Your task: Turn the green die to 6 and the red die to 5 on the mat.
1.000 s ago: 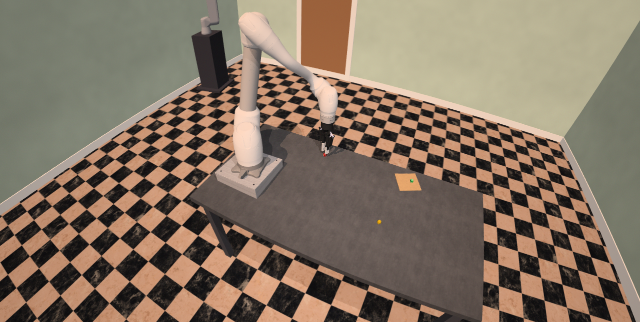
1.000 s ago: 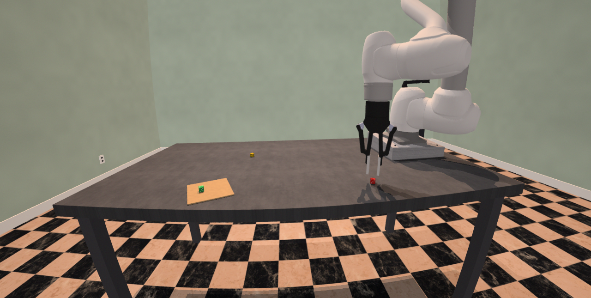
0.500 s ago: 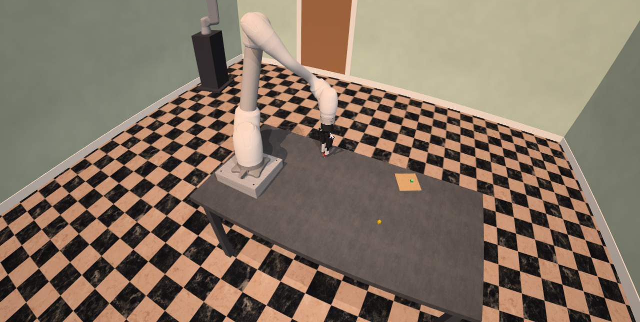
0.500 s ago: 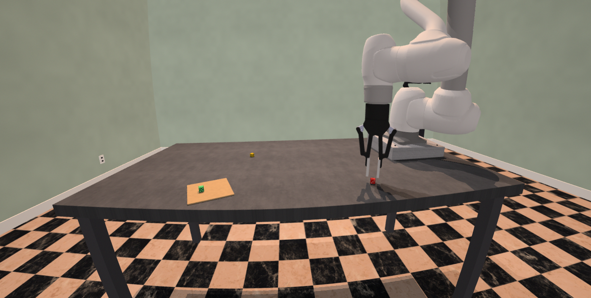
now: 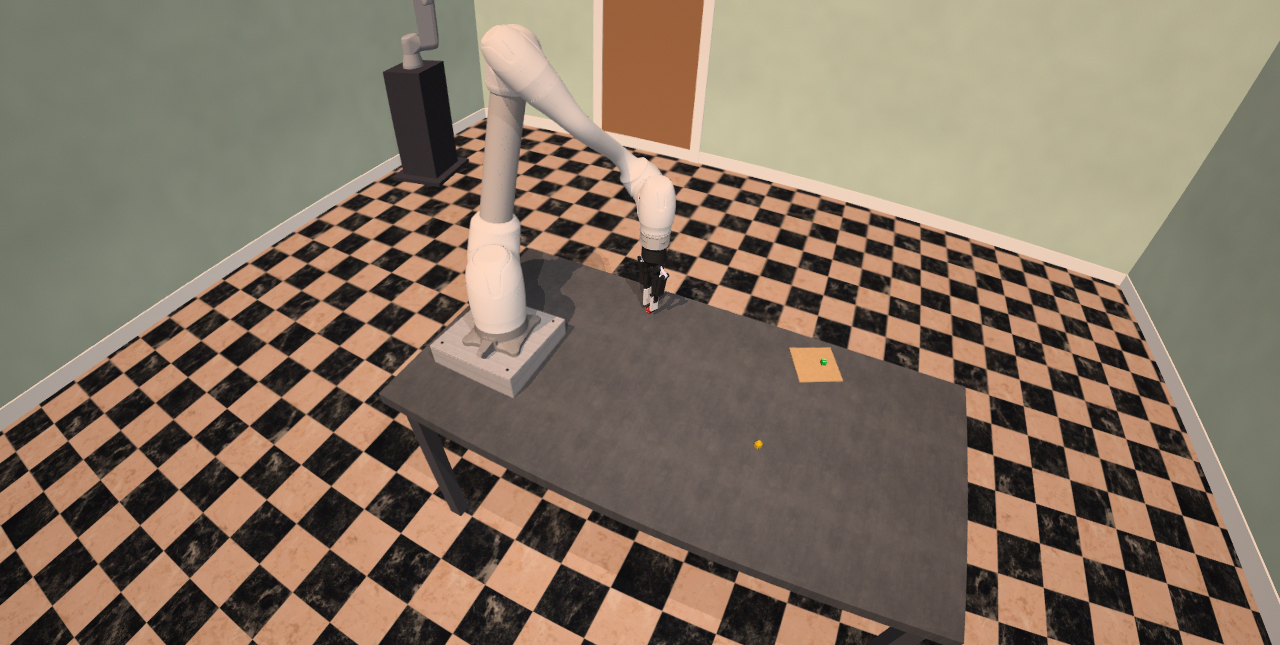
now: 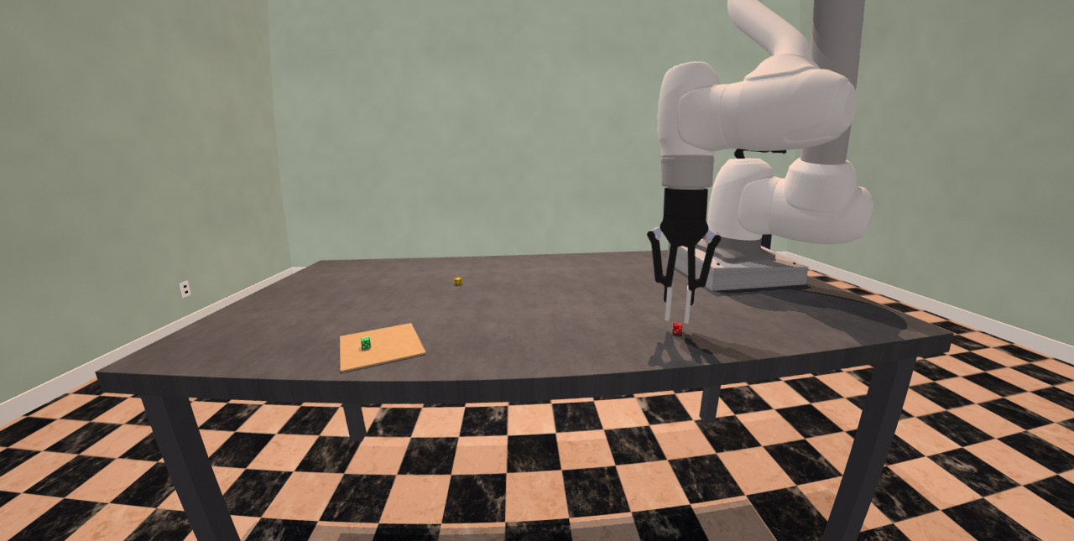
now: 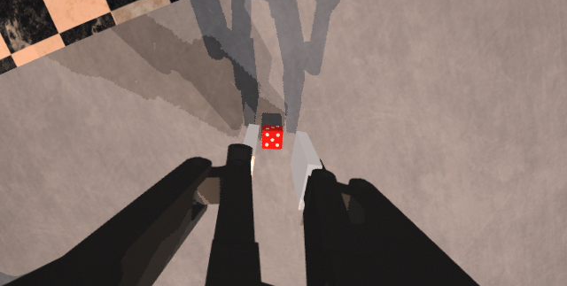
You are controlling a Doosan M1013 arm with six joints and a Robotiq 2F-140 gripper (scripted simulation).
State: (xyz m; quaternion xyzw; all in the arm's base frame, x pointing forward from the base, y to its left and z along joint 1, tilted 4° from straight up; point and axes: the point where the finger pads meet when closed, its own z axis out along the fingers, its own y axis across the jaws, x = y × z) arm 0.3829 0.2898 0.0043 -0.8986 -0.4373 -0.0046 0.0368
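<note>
Now: the red die 5 cm below my hand. Also, from my hand: yellow die (43 cm to the right, 40 cm ahead, 5 cm below); then orange mat (55 cm ahead, 9 cm to the right, 6 cm below); then green die (57 cm ahead, 8 cm to the right, 5 cm below).
</note>
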